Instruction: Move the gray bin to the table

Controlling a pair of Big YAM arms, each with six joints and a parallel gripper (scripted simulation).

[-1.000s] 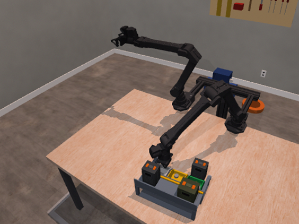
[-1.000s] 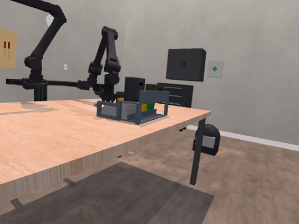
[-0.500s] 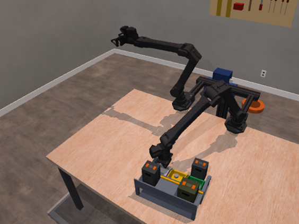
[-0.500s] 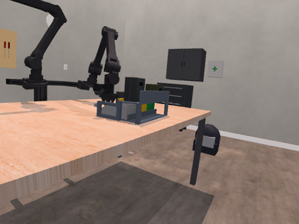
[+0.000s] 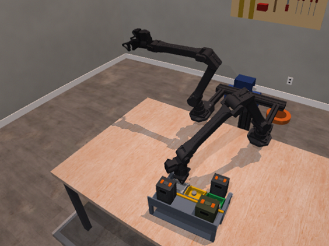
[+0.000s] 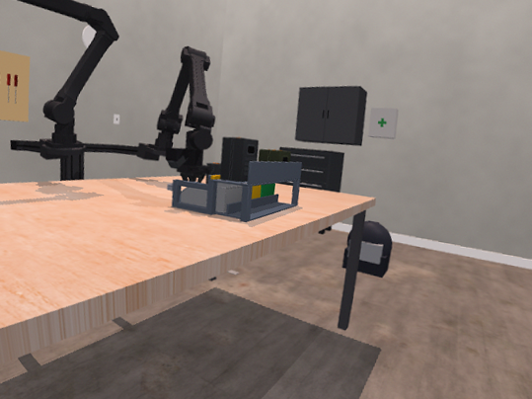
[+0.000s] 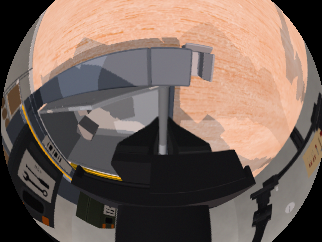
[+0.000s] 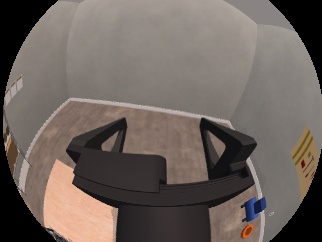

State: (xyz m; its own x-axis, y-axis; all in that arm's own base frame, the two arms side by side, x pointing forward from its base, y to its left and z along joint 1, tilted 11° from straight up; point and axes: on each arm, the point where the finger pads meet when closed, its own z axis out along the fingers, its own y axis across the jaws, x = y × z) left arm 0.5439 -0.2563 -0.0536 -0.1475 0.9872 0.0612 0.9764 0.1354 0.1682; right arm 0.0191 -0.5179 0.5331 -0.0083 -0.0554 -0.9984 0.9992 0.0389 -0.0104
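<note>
The gray open bin lies 80 mm ahead of my left hand, 10 mm to the left of it and 10 mm above it. From my left hand the other things lie so: yellow bin 120 mm to the left, 70 mm ahead; gray shelf 130 mm to the left, 90 mm ahead, 30 mm above; green bin 230 mm to the left, 50 mm ahead.
</note>
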